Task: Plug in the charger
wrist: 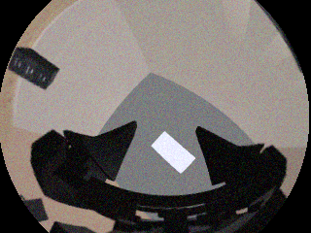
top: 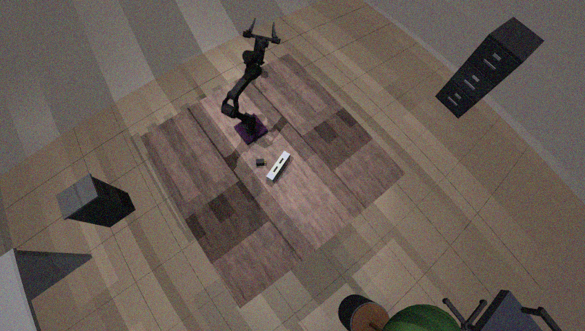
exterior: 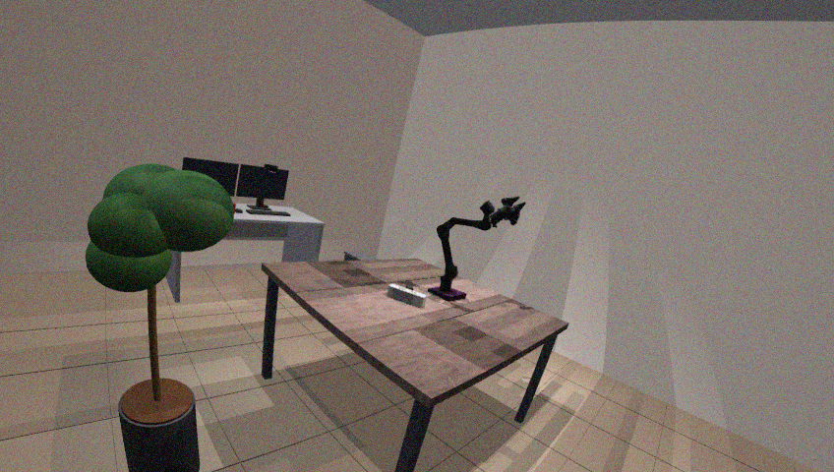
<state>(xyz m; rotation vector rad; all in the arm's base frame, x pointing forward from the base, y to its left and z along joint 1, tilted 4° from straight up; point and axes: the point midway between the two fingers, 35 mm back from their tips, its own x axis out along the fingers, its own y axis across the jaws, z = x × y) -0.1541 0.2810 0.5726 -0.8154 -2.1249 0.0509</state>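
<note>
My gripper tip is 62 cm above the dark two-prong charger, 41 cm short of it and 30 cm to the left of it.
</note>
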